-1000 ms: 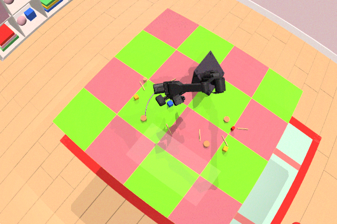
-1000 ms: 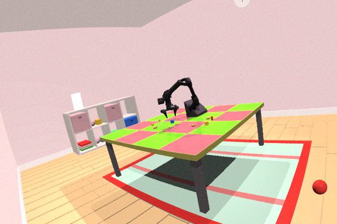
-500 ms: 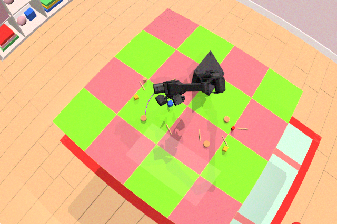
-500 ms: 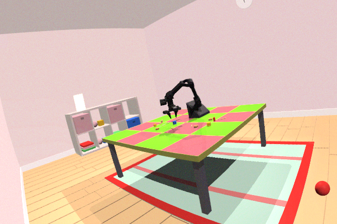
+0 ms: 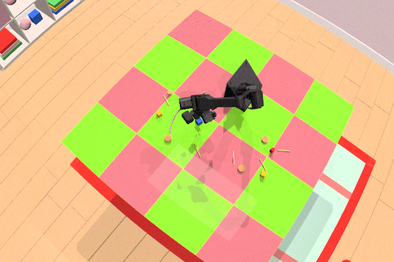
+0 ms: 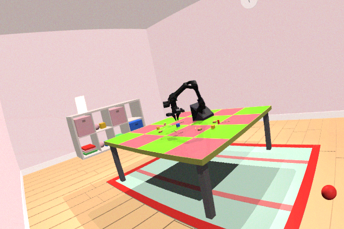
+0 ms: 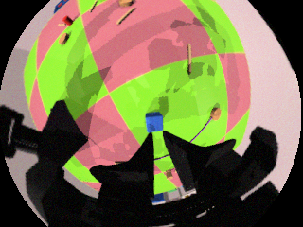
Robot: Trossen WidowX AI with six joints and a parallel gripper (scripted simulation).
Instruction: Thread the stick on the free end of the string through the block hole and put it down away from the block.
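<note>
My gripper tip is 4 cm above the blue block. The rest, counted from my gripper tip: round wooden button 18 cm ahead, 8 cm to the right, 5 cm below; then red bead 8 cm behind, 43 cm to the left, 4 cm below; then wooden block 5 cm behind, 24 cm to the right, 5 cm below.
</note>
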